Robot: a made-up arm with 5 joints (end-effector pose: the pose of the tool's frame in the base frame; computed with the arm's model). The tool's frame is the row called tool. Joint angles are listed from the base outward.
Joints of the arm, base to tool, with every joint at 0 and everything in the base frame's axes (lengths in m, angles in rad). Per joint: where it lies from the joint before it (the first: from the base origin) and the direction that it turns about. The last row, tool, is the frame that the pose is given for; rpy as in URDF.
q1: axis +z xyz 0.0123 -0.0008 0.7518
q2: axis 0 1 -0.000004 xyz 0.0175 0.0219 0.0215
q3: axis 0 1 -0.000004 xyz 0.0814 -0.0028 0.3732
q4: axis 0 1 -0.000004 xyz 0.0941 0.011 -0.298
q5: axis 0 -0.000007 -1 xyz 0.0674 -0.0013 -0.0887
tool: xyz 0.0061 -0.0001 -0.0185 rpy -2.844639 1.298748 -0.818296
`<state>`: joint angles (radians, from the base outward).
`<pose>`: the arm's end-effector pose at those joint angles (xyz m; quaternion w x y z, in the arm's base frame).
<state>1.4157 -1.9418 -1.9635 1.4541 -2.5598</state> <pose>-0.1143 -0.6021 0.9864 0.2398 0.6015 0.2849 0.7068</pose>
Working (the frame after each row of the table, in the pose's form):
after q1: 0.0123 -0.0008 0.7518 0.7598 0.0000 0.0000 0.6502
after q2: -0.0066 0.0199 0.7733 0.4289 0.5367 -0.6271 0.3671
after q3: -0.0622 -0.3534 0.7139 0.2831 -0.6034 0.7050 0.2423
after q4: -0.1154 -0.6224 0.8640 0.2571 0.6118 -0.7149 0.2200
after q5: -0.1134 -0.6182 0.9753 0.1370 0.5094 0.7912 -0.3094

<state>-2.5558 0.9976 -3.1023 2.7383 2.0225</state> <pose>-0.4518 -0.3368 1.0153 0.0802 0.8918 0.3071 -0.3224</pose>
Working (the frame after each row of the table, in the pose's form):
after q1: 0.0123 -0.0008 0.7518 0.2887 0.0000 0.0000 -0.9574
after q2: 0.0098 -0.0287 0.7733 0.2535 0.4580 0.1381 -0.8408
after q3: -0.2898 -0.2241 0.9073 0.1431 -0.8316 -0.2508 -0.4744
after q4: -0.4576 -0.3487 1.1400 0.2744 0.2983 0.0899 -0.9098
after q5: -0.4598 -0.3486 1.0286 0.6254 -0.0821 -0.3005 0.7154

